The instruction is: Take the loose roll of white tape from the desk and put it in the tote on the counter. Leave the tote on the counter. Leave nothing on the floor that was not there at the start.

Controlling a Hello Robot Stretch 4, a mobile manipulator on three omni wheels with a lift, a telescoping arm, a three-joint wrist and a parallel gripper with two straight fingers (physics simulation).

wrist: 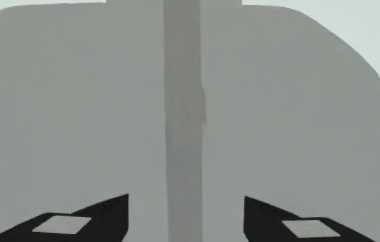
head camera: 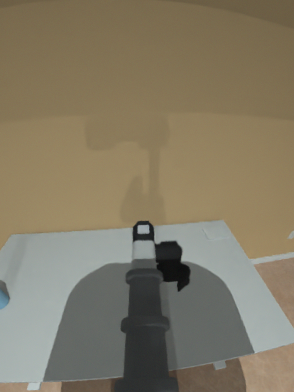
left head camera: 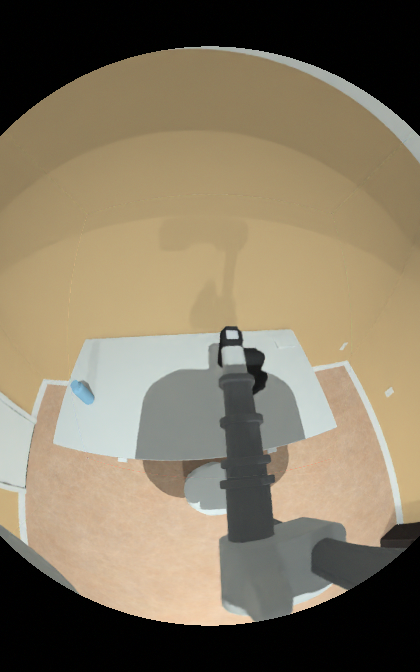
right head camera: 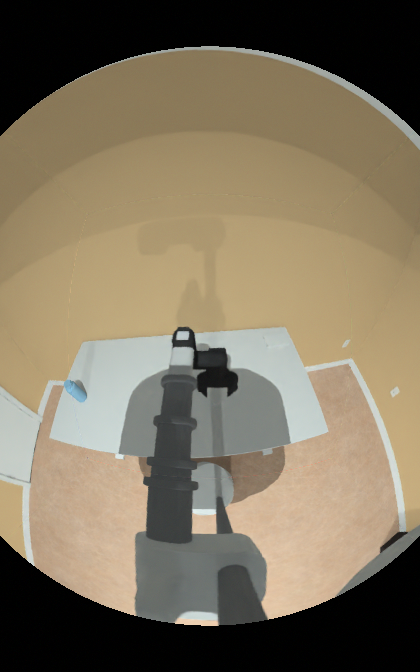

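Note:
My gripper is open and empty, pointing down above the shaded middle of the white desk. In the wrist view its two black fingers stand wide apart at the bottom edge. A grey strip runs up the middle of that view, between and beyond the fingers. A small darker sliver shows at the strip's right edge; I cannot tell whether it belongs to the roll of white tape. No clear outline of the tape shows. The tote and the counter do not show in these views.
A blue bottle lies at the desk's left. A flat white piece lies at the back right. A tan wall stands behind the desk. A round grey seat stands at the front edge, below the arm.

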